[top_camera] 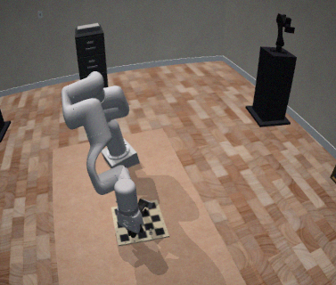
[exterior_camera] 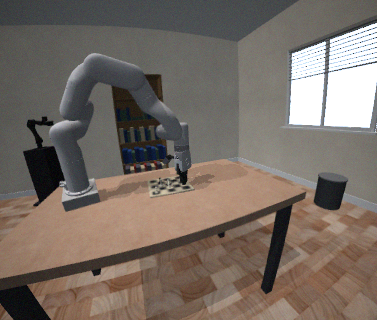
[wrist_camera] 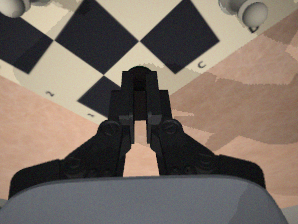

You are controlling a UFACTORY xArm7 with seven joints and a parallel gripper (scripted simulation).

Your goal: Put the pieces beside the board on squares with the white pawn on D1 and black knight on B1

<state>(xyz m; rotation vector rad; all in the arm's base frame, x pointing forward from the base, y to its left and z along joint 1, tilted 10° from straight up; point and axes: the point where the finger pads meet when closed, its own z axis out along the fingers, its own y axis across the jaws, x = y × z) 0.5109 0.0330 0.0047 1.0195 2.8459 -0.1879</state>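
The black knight lies 20 mm below my hand. From my hand the other things lie so: chessboard: 80 mm behind, 40 mm below, 30 mm to the left.
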